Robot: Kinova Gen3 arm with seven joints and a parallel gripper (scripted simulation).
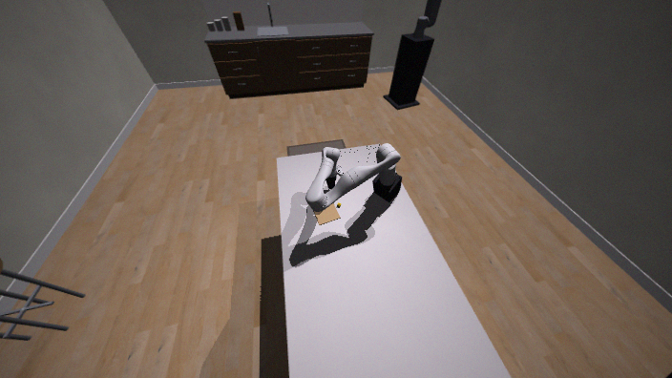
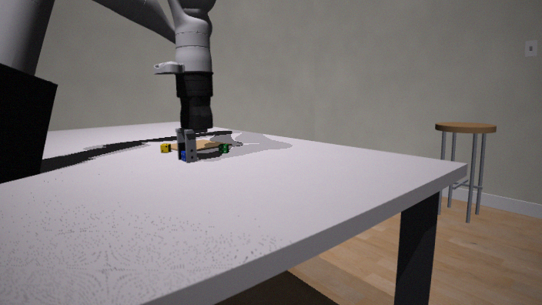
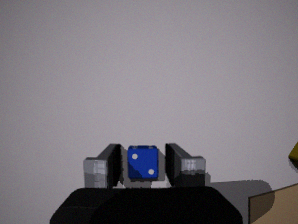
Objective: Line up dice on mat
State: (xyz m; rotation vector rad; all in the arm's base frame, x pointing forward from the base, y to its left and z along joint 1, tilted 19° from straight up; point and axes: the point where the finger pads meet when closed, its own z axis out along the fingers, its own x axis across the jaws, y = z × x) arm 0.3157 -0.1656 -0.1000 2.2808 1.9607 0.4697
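Now: the blue die 10 mm below my hand. Also, from my hand: tan mat 150 mm to the left, 120 mm ahead, 20 mm below; then yellow die 130 mm to the left, 20 mm ahead, 10 mm below; then green die 100 mm ahead, 10 mm to the left, 10 mm below.
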